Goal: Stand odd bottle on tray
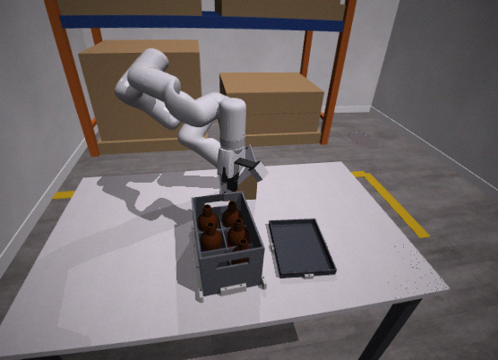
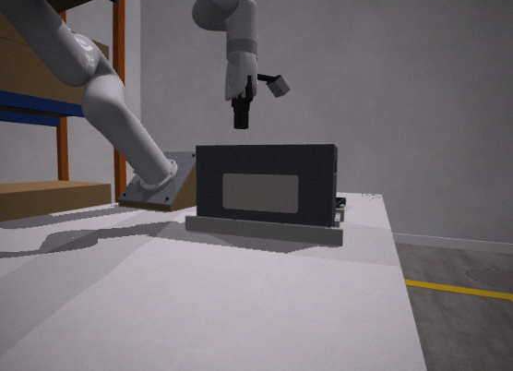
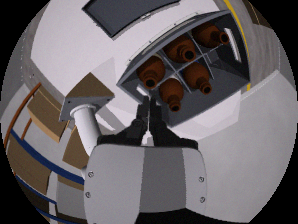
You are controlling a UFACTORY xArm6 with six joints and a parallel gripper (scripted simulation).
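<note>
Now: the dark grey crate 10 cm ahead of my hand, 3 cm to the right of it and 16 cm below it. Round my hand: glass bottle (16 cm below); then dark tray (8 cm ahead, 24 cm to the left, 23 cm below).
</note>
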